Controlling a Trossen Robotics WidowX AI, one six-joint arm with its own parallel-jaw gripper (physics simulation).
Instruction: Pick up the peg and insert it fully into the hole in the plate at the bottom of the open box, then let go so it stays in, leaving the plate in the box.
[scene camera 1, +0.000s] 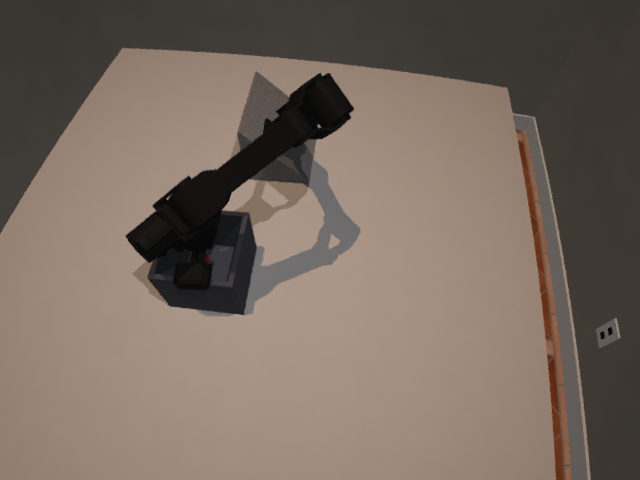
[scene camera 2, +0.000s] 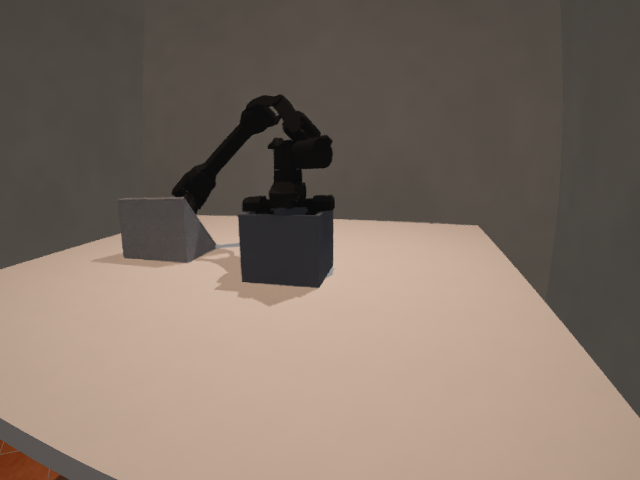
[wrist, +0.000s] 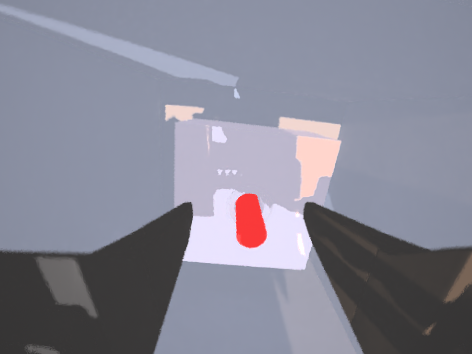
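Seen in the pictures: gripper, fingertip midpoint: (scene camera 1: 206, 262) (wrist: 248, 209); arm's base at its link origin: (scene camera 2: 179, 218).
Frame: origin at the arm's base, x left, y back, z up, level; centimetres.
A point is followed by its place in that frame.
The red peg (wrist: 251, 221) {y -32.5, x -11.6, z -1.3 cm} (scene camera 1: 207, 258) {y -32.7, x -10.3, z -1.4 cm} stands on or in the middle of the pale plate (wrist: 200, 242) {y -35.3, x -8.1, z -4.2 cm} (scene camera 1: 223, 258) {y -31.0, x -7.9, z -4.3 cm}, between the fingers and touching neither. The peg's foot is at a faint round outline on the plate; how deep it sits cannot be told. The plate lies at the bottom of the dark blue-grey open box (scene camera 1: 245, 279) {y -35.0, x -3.0, z -5.2 cm} (scene camera 2: 279, 250) {y -32.2, x -18.8, z -3.0 cm}. My gripper (wrist: 248, 209) {y -32.5, x -11.0, z -3.6 cm} is open, its fingers apart on either side of the peg. It points down into the box; in both scene views the fingers are largely hidden by the arm and box walls.
A grey wedge-shaped block (scene camera 1: 261, 108) {y 5.4, x -3.4, z 3.5 cm} (scene camera 2: 152, 229) {y 4.7, x -6.7, z -1.8 cm} stands on the table (scene camera 1: 387, 335) {y -44.0, x 26.1, z -10.0 cm} (scene camera 2: 361, 335) {y -48.6, x -38.4, z -10.0 cm} near the arm's base. The box walls rise close around the gripper. The arm (scene camera 1: 258, 155) {y -30.7, x 2.7, z 26.7 cm} (scene camera 2: 224, 149) {y -10.8, x 6.9, z 17.5 cm} reaches over to the box.
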